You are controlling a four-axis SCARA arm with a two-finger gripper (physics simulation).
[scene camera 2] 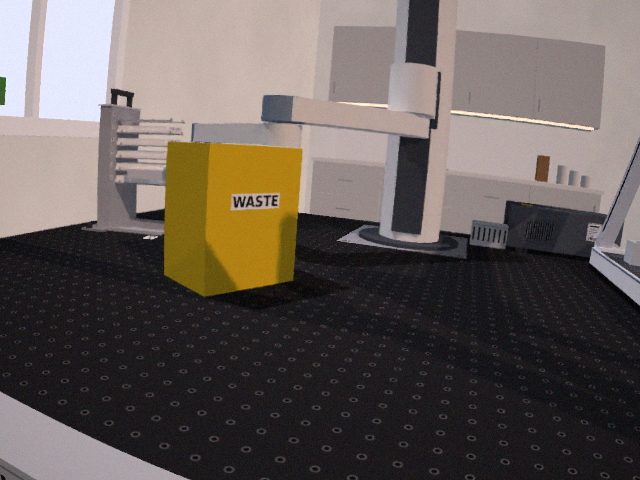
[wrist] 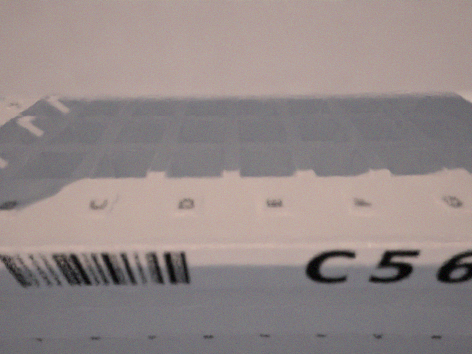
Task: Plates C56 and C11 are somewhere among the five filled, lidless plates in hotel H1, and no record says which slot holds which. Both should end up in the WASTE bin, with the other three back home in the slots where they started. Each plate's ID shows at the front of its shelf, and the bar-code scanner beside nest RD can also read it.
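Seen in the pictures: gripper, fingertip midpoint: (scene camera 2: 139, 171) (wrist: 235, 98); arm's base, origin of the base link: (scene camera 2: 408, 244).
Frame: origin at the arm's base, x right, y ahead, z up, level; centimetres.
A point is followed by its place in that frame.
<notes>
Plate C56 (wrist: 240, 227) fills the lower part of the wrist view, very close, its bar code and ID facing the camera and its blue-grey wells behind. My gripper's fingers do not show in the wrist view, and the waste bin hides the gripper in scene camera 2; it is shut on plate C56, at hotel H1. Hotel H1 (scene camera 2: 107, 170) {z 14.7, x 61.0, y 38.7 cm} stands at the left with plates on its stacked shelves; their IDs cannot be read there. The yellow WASTE bin (scene camera 2: 250, 242) {z 8.0, x 15.0, y 58.1 cm} stands upright in front of the forearm. Plate C11 cannot be made out in either view.
The arm's upper link (scene camera 2: 351, 116) {z 28.0, x 9.1, y 31.6 cm} reaches left from the column (scene camera 2: 410, 186) {z 14.9, x 0.0, y 7.7 cm}, and the forearm (scene camera 2: 227, 132) {z 23.6, x 32.6, y 35.2 cm} passes behind the bin towards the hotel. A dark grey instrument (scene camera 2: 558, 227) {z 8.8, x -37.8, y -3.5 cm} and a small slotted grey block (scene camera 2: 488, 235) {z 4.2, x -20.1, y -4.5 cm} stand right of the column. A white-framed device (scene camera 2: 615, 268) {z 5.3, x -45.0, y 24.2 cm} is at the right edge.
</notes>
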